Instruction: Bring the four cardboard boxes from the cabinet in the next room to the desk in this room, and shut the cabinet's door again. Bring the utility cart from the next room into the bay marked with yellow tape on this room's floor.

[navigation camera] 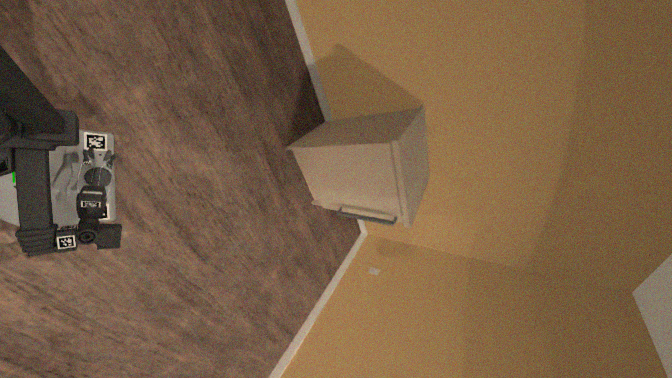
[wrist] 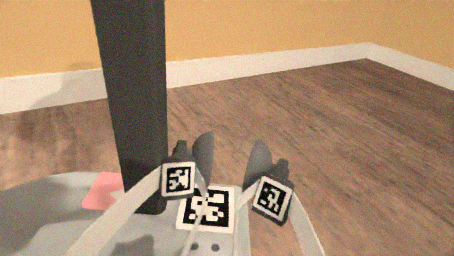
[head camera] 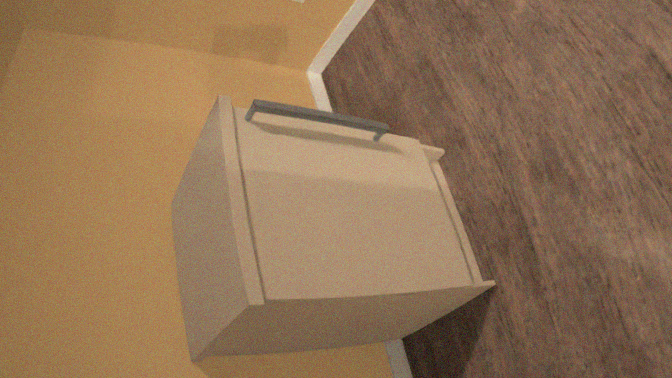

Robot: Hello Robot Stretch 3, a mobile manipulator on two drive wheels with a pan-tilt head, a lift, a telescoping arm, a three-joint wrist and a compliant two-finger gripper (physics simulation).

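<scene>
The pale wooden cabinet [head camera: 350,220] [navigation camera: 350,170] stands against the yellow wall near a room corner. Its door is shut, with a dark bar handle [head camera: 320,116] [navigation camera: 367,218] along the edge nearer that corner. Both views are turned sideways. My gripper [navigation camera: 99,156] [wrist: 232,154] hangs over my own base, well apart from the cabinet. Its two fingers stand apart with nothing between them. The inside of the cabinet is hidden. The cardboard boxes, the utility cart, the desk and the yellow-taped bay do not show in these views.
My grey base [wrist: 50,200] and a dark upright post [wrist: 135,75] show beside the gripper. White baseboard [head camera: 340,42] [navigation camera: 320,310] [wrist: 250,61] runs along the yellow walls [head camera: 100,150] [navigation camera: 500,150] [wrist: 280,25]. A small outlet [navigation camera: 374,271] is on the adjoining wall. Brown wooden floor [head camera: 550,150] [navigation camera: 200,175] lies before the cabinet.
</scene>
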